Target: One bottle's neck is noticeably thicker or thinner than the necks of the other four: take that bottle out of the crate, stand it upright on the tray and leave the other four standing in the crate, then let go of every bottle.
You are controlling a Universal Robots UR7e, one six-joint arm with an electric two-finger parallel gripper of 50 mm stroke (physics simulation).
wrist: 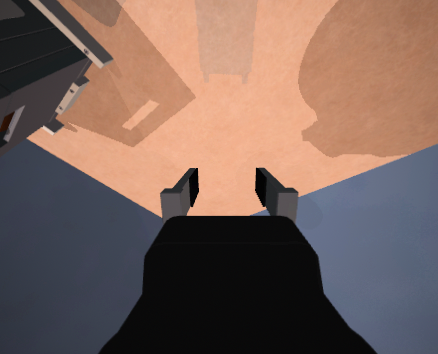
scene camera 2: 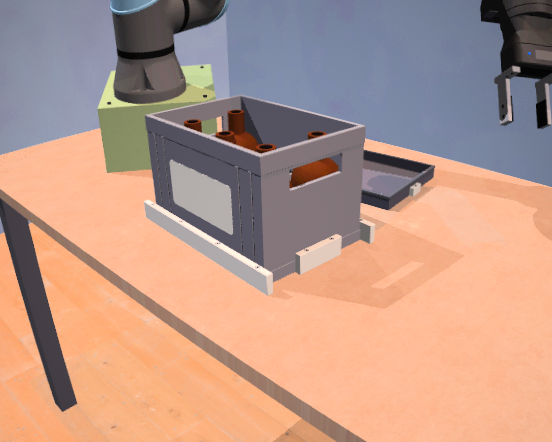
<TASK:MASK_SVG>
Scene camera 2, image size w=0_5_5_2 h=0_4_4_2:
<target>my gripper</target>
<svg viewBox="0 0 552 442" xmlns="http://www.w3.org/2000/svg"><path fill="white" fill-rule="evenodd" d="M498 0L500 29L504 39L500 53L502 73L494 78L494 83L498 85L500 125L505 126L514 121L509 79L516 76L541 79L535 83L537 129L546 128L552 125L549 85L552 84L552 0Z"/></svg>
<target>bottle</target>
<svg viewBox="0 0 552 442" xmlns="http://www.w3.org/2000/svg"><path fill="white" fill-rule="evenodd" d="M338 165L332 159L325 158L294 168L291 174L291 183L295 187L338 171ZM308 140L327 135L327 133L321 131L309 132Z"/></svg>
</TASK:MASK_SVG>
